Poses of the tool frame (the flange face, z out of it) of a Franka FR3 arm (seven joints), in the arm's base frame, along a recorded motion.
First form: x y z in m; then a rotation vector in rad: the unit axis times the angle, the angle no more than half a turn.
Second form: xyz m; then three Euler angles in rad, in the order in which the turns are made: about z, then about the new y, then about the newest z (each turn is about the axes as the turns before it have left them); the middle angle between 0 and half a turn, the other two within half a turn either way. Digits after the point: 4 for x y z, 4 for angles.
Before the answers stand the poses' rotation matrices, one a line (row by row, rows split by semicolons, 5 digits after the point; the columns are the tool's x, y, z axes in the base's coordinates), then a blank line. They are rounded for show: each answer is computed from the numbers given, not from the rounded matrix.
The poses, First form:
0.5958, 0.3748, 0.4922, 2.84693, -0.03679, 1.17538
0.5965, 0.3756, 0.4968, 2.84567, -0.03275, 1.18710
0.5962, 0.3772, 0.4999, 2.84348, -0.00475, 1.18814
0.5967, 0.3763, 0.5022, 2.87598, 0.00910, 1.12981
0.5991, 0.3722, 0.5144, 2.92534, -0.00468, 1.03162
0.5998, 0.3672, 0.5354, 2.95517, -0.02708, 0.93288
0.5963, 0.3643, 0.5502, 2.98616, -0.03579, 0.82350
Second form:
0.70877 -0.04545 0.70397; 0.00134 -0.99783 -0.06578; 0.70544 0.04756 -0.70718
0.70360 -0.04193 0.70936; 0.00276 -0.99809 -0.06173; 0.71059 0.04539 -0.70214
0.70297 -0.02591 0.71074; 0.02022 -0.99820 -0.05639; 0.71093 0.05401 -0.70119
0.73278 -0.01339 0.68034; 0.02435 -0.99865 -0.04589; 0.68003 0.05019 -0.73146
0.77887 -0.01604 0.62698; 0.01035 -0.99921 -0.03841; 0.62710 0.03641 -0.77809
0.81870 -0.02946 0.57346; -0.00385 -0.99894 -0.04583; 0.57421 0.03531 -0.81795
0.85847 -0.03389 0.51174; -0.01063 -0.99878 -0.04831; 0.51276 0.03603 -0.85778

0.5958, 0.3748, 0.4922, -0.0932, 2.3563, 3.0743
0.5965, 0.3756, 0.4968, -0.0868, 2.3492, 3.0778
0.5962, 0.3772, 0.4999, -0.0792, 2.3479, 3.0658
0.5967, 0.3763, 0.5022, -0.0673, 2.3913, 3.0679
0.5991, 0.3722, 0.5144, -0.0612, 2.4624, 3.0836
0.5998, 0.3672, 0.5354, -0.0797, 2.5286, 3.0802
0.5963, 0.3643, 0.5502, -0.0941, 2.6017, 3.0714

